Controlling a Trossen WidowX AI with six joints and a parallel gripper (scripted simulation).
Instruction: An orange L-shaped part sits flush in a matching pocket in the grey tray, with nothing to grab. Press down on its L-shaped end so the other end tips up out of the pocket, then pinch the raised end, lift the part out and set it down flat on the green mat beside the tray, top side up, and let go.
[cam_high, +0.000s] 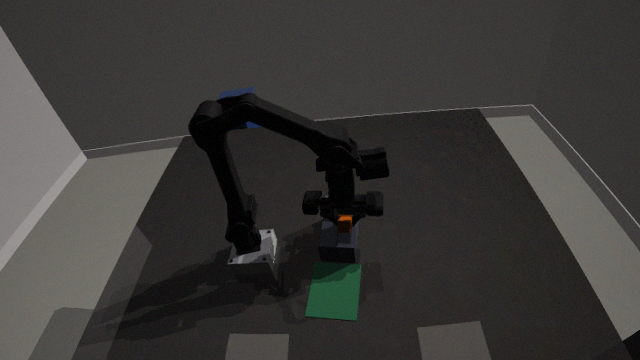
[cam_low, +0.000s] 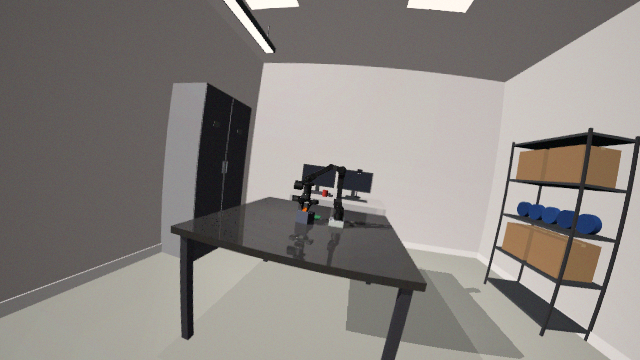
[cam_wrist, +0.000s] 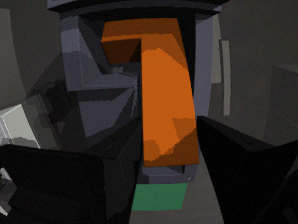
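The green mat is 60 mm behind my gripper tip, 130 mm to the right of it and 80 mm below it. Round my gripper tip: orange L-shaped part: 10 mm behind, 40 mm to the left, 30 mm below.
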